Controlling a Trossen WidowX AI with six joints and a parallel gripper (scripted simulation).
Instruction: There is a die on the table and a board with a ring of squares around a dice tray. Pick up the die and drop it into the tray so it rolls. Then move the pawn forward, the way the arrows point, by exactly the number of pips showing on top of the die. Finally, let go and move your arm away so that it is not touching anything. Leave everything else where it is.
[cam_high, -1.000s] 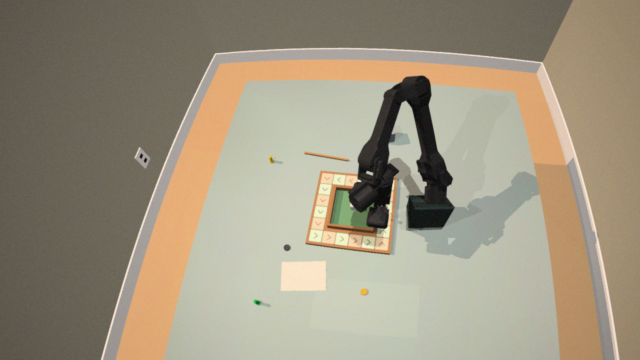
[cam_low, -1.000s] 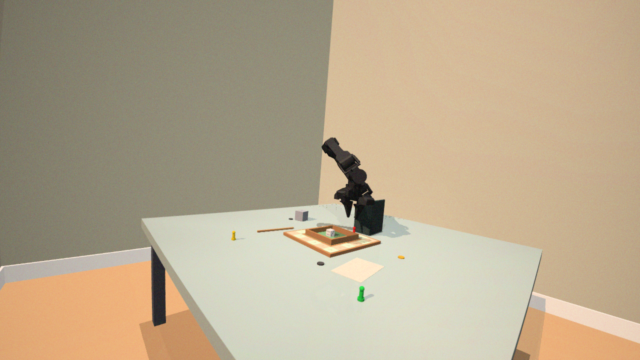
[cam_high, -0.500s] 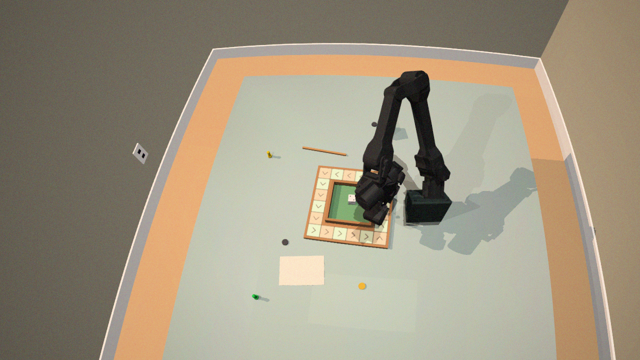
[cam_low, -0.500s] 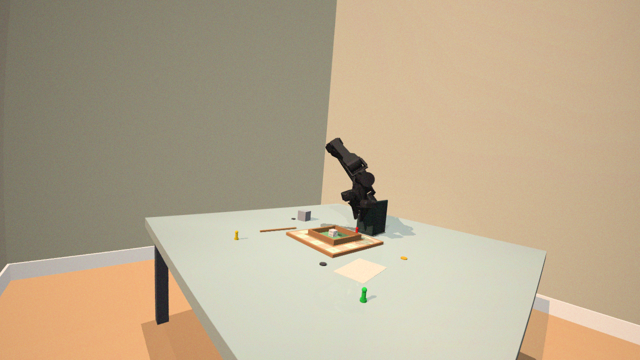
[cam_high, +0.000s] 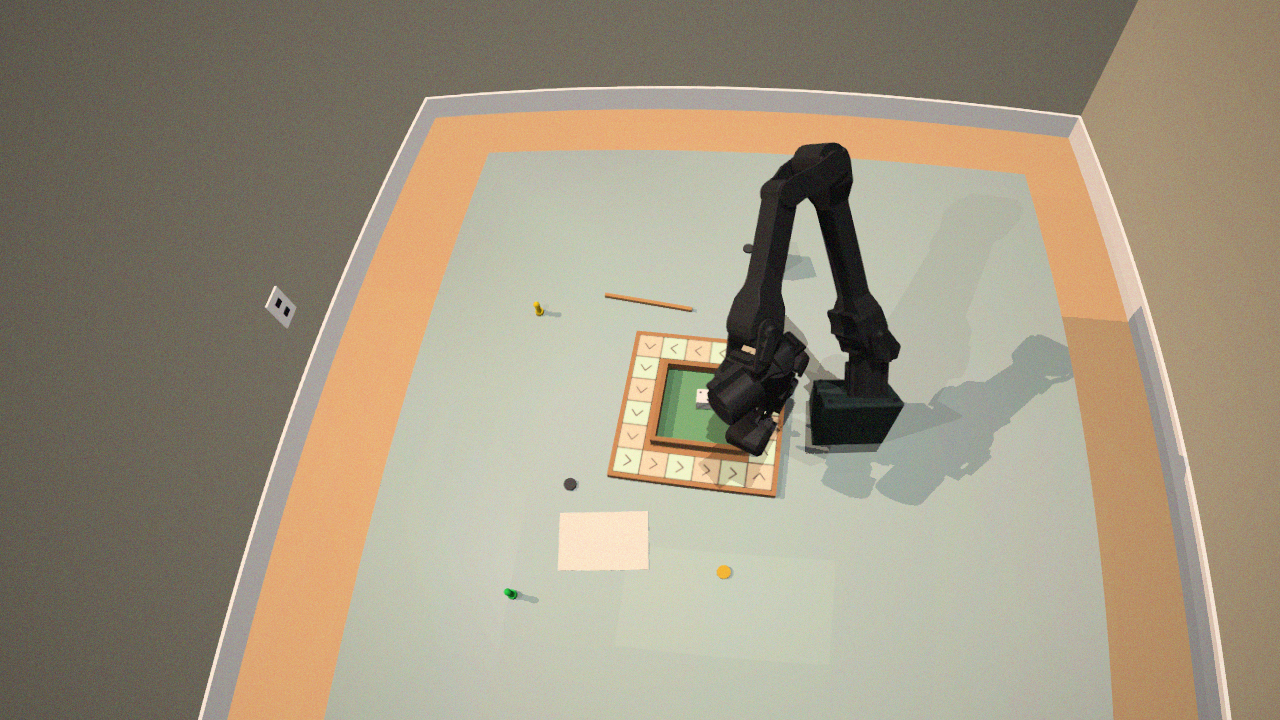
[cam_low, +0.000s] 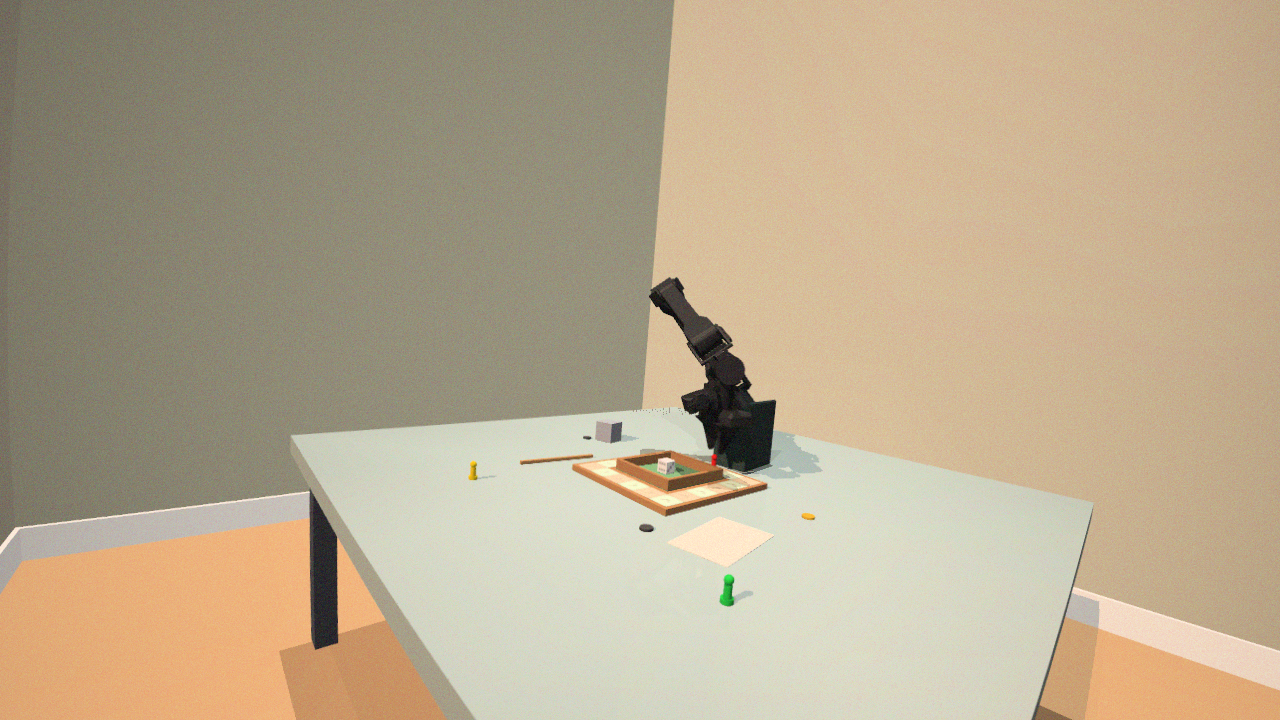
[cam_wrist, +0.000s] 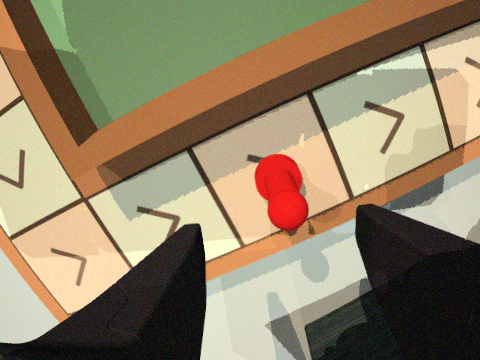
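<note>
The red pawn lies 30 mm below my gripper tip. Also, from my gripper tip: orange disc 50 mm ahead, 250 mm to the left, 50 mm below; green dice tray 110 mm ahead, 30 mm to the right, 50 mm below; white die 110 mm ahead, 40 mm to the right, 30 mm below.
</note>
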